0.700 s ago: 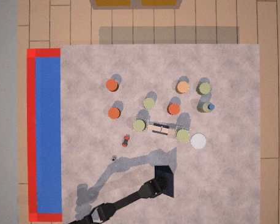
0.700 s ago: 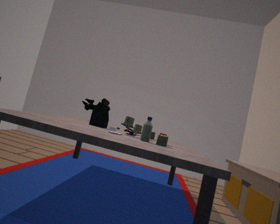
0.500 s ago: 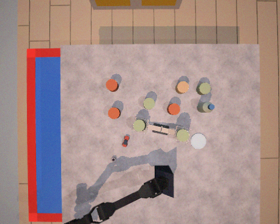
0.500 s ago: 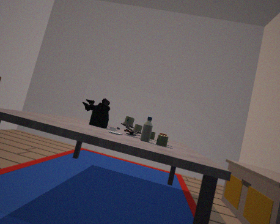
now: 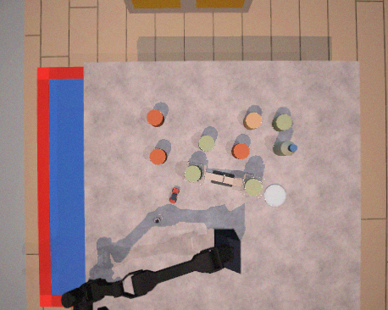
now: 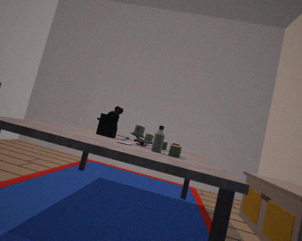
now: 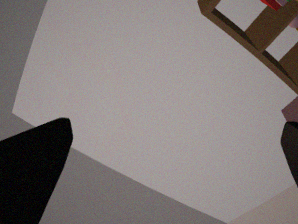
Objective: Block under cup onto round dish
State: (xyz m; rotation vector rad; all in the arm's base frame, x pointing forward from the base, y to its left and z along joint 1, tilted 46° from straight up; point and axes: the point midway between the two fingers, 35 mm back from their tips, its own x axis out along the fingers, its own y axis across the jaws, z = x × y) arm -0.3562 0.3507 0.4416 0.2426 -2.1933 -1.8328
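The pale block is 71 cm ahead of my gripper tip, 40 cm to the right of it and 11 cm below it. The rest, counted from my gripper tip: red object (60 cm ahead, 31 cm to the right, 14 cm below); then balance (69 cm ahead, 53 cm to the right, 12 cm below); then white round dish (63 cm ahead, 78 cm to the right, 15 cm below).
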